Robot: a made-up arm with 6 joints. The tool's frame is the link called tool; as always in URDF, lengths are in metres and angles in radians.
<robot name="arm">
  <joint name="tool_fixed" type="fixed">
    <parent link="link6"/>
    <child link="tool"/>
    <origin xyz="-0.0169 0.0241 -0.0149" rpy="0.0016 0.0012 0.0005"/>
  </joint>
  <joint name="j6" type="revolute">
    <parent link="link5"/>
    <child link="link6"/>
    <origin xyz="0.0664 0.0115 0.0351" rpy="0 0 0"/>
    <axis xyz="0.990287 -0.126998 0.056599"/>
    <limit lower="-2.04" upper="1.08" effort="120" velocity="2.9"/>
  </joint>
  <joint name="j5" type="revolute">
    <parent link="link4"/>
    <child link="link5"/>
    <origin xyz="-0.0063 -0.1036 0.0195" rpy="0 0 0"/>
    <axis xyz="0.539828 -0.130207 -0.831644"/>
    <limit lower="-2.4" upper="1.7" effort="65" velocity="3"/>
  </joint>
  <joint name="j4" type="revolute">
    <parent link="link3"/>
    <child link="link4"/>
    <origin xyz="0.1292 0.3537 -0.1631" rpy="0 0 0"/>
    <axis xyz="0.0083 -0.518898 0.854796"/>
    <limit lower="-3" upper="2.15" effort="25" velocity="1.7"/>
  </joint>
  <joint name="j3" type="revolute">
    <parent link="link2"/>
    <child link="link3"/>
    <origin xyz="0.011 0.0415 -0.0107" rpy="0 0 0"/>
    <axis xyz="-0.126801 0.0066 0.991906"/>
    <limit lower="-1.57" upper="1.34" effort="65" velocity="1.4"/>
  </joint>
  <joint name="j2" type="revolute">
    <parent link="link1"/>
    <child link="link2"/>
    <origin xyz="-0.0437 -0.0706 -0.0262" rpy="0 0 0"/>
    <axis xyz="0 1 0"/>
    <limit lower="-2.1" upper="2.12" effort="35" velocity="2.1"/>
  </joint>
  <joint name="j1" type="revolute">
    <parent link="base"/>
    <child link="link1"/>
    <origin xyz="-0.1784 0.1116 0.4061" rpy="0 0 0"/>
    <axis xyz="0 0 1"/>
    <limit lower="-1.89" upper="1.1" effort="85" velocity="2.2"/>
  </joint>
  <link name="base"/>
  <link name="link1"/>
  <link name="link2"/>
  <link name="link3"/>
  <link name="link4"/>
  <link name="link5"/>
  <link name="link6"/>
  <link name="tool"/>
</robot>
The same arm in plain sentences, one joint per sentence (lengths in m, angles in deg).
The arm has six revolute joints in a row. What follows holds with every joint at zero, and every direction is one of the base frame's.
Joint 1 sits 0.1784 m along -x and 0.1116 m along +y and 0.4061 m along +z from the base frame's origin and rotates about +z, from -108.29 to 63.03 deg.
Joint 2 sits 0.0437 m along -x and 0.0706 m along -y and 0.0262 m along -z from joint 1 and rotates about +y, from -120.32 to 121.47 deg.
Joint 3 sits 0.0110 m along +x and 0.0415 m along +y and 0.0107 m along -z from joint 2 and rotates about the direction (-0.126801, 0.0066, 0.991906), from -89.95 to 76.78 deg.
Joint 4 sits 0.1292 m along +x and 0.3537 m along +y and 0.1631 m along -z from joint 3 and rotates about the direction (0.0083, -0.518898, 0.854796), from -171.89 to 123.19 deg.
Joint 5 sits 0.0063 m along -x and 0.1036 m along -y and 0.0195 m along +z from joint 4 and rotates about the direction (0.539828, -0.130207, -0.831644), from -137.51 to 97.40 deg.
Joint 6 sits 0.0664 m along +x and 0.0115 m along +y and 0.0351 m along +z from joint 5 and rotates about the direction (0.990287, -0.126998, 0.056599), from -116.88 to 61.88 deg.
The tool frame, which is the frame that the pose is given for, sits 0.0169 m along -x and 0.0241 m along +y and 0.0149 m along -z from joint 6; its axes are the base frame's turned by roll 0.09, pitch 0.07 and yaw 0.03 deg (as in URDF: about the fixed x, then y, then z).

